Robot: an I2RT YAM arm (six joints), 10 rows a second.
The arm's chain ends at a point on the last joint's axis. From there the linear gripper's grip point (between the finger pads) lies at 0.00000 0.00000 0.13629 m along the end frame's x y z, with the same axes.
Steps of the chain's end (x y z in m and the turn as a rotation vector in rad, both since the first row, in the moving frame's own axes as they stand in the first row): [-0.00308, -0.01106, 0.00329, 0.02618, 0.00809, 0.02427]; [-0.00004, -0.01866, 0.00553, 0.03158, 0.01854, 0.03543]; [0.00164, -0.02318, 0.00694, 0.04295, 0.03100, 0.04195]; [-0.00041, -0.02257, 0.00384, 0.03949, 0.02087, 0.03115]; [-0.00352, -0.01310, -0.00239, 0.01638, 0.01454, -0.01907]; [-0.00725, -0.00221, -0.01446, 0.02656, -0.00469, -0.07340]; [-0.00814, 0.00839, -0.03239, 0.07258, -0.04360, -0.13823]
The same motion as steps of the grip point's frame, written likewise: [-0.00193, -0.01461, 0.00324, 0.02618, 0.00809, 0.02427]; [0.00256, -0.02292, 0.00544, 0.03158, 0.01854, 0.03543]; [0.00598, -0.02894, 0.00675, 0.04295, 0.03100, 0.04195]; [0.00252, -0.02791, 0.00370, 0.03949, 0.02087, 0.03115]; [-0.00156, -0.01535, -0.00242, 0.01638, 0.01454, -0.01907]; [-0.00802, -0.00580, -0.01451, 0.02656, -0.00469, -0.07340]; [-0.01474, -0.00105, -0.03288, 0.07258, -0.04360, -0.13823]
